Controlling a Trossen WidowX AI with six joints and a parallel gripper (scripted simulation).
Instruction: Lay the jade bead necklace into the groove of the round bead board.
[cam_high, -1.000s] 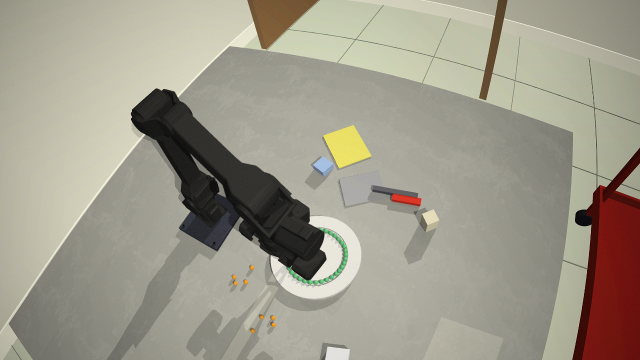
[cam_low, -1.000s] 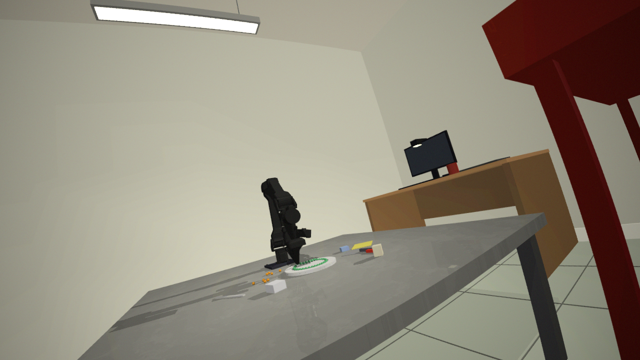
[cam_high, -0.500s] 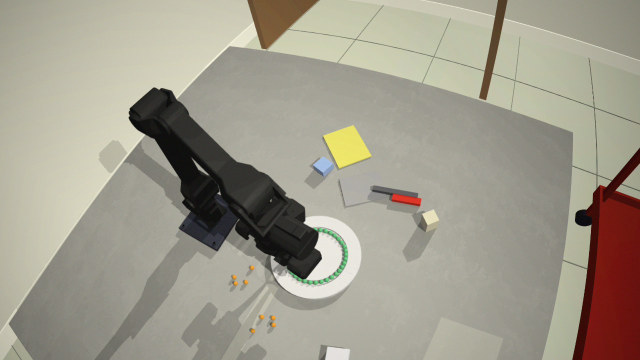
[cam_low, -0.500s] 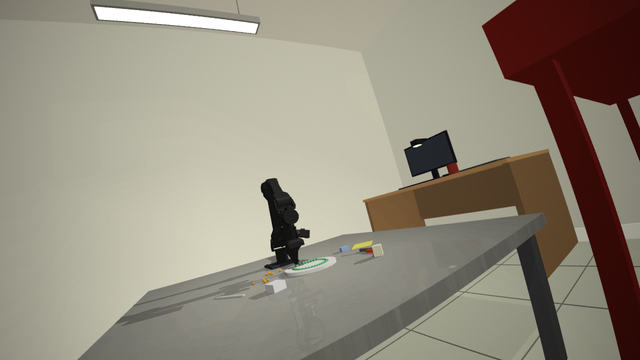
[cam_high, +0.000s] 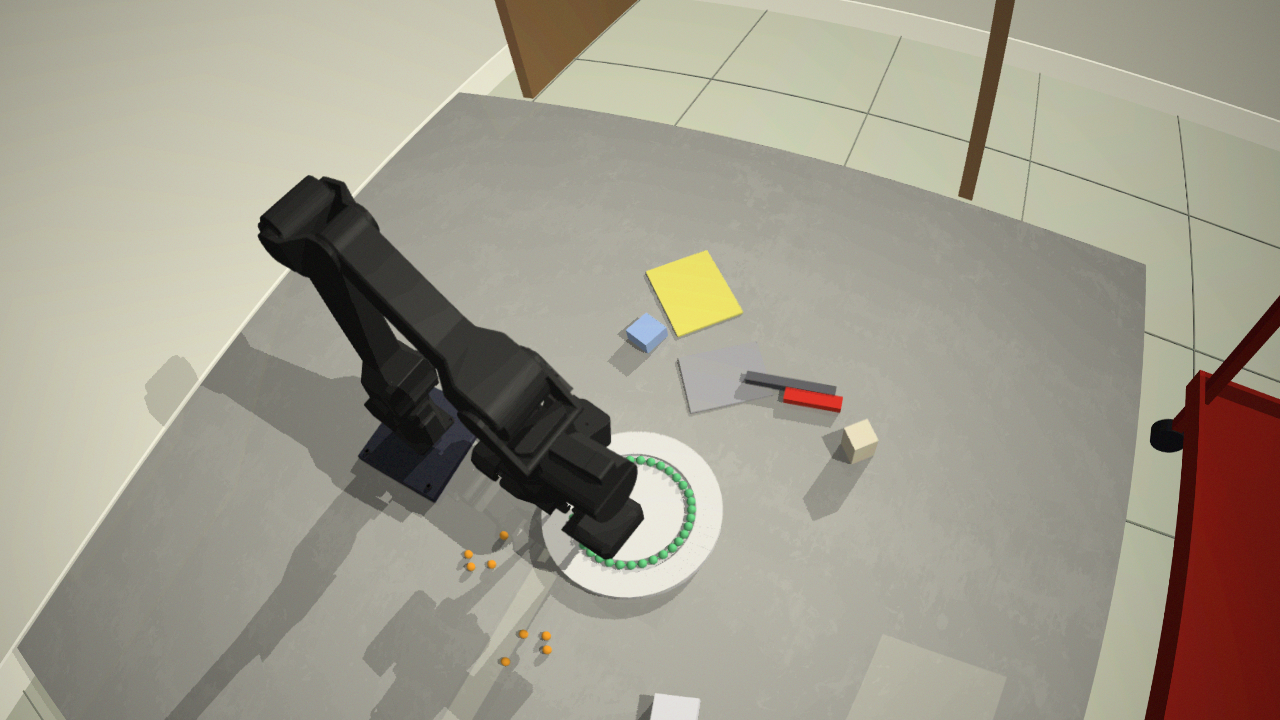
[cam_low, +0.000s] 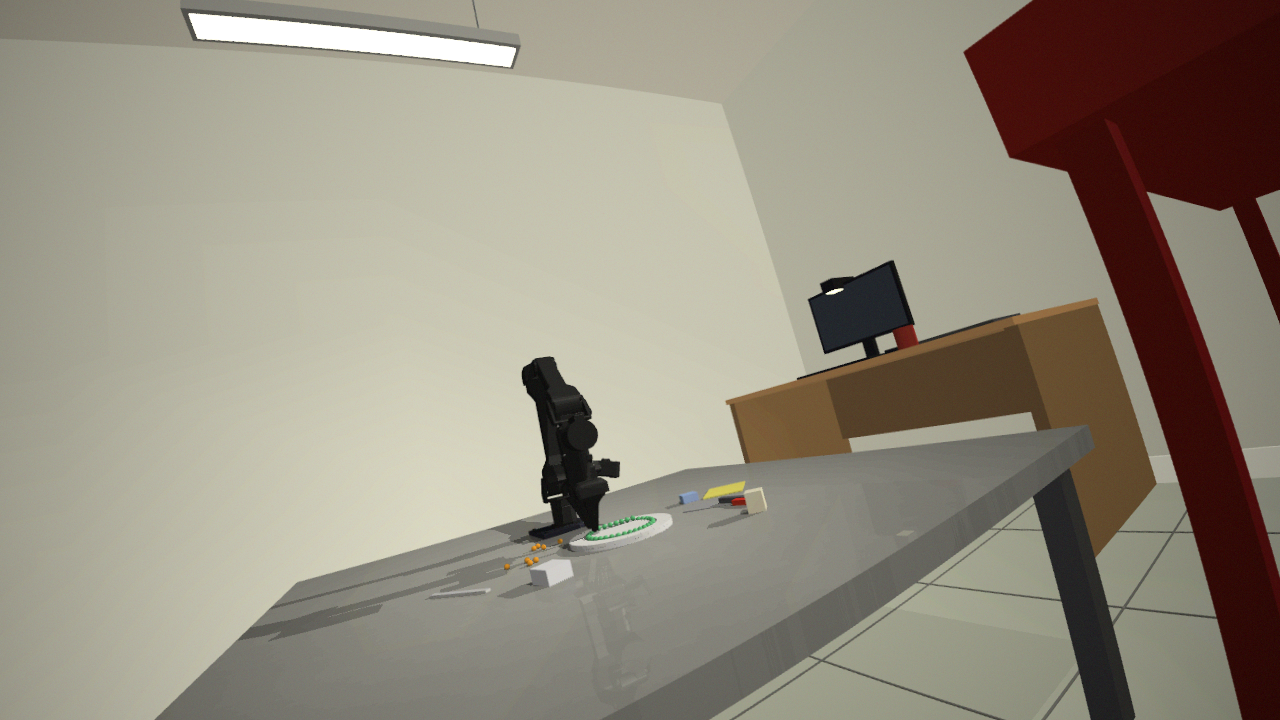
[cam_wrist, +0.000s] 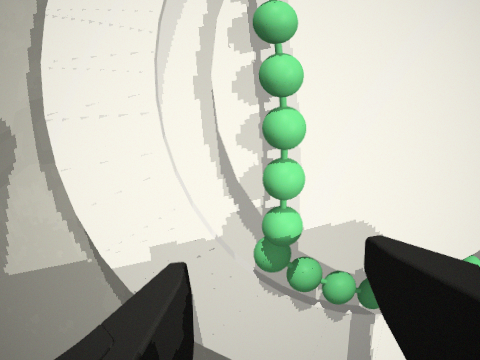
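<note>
The inner disc lies 5 cm ahead of my gripper tip, 4 cm to the left of it and 1 cm below it. From my gripper tip the other things lie so: blue cube: 25 cm to the left, 9 cm behind, 1 cm below; then grey sheet: 25 cm to the left, 3 cm ahead, 2 cm below; then bead board: 5 cm ahead, 4 cm to the left, 1 cm below.
</note>
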